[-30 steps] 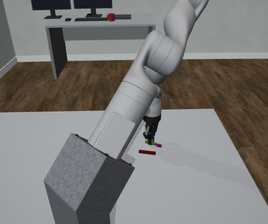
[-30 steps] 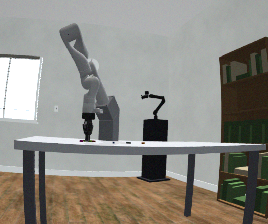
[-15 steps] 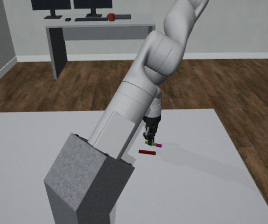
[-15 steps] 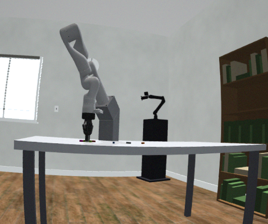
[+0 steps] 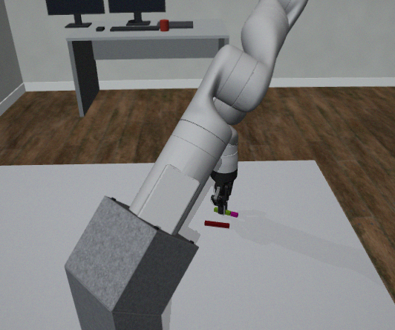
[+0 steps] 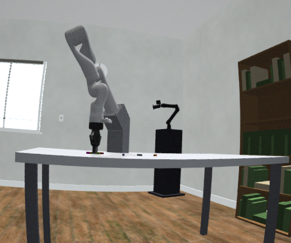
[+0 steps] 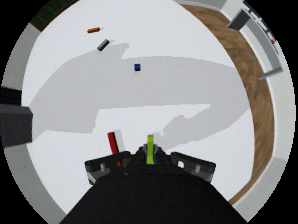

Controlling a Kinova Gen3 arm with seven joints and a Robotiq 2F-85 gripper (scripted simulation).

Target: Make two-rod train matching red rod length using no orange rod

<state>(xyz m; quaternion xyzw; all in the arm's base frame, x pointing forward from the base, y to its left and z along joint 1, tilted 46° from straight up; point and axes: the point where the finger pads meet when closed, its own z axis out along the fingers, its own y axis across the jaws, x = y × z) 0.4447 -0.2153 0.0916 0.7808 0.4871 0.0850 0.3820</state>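
The lime rod is 1 cm below my hand. The rest, counted from my hand: red rod (5 cm behind, 3 cm to the left, 2 cm below); then blue rod (7 cm ahead, 13 cm to the left, 2 cm below); then magenta rod (2 cm behind, 3 cm to the right, 2 cm below).
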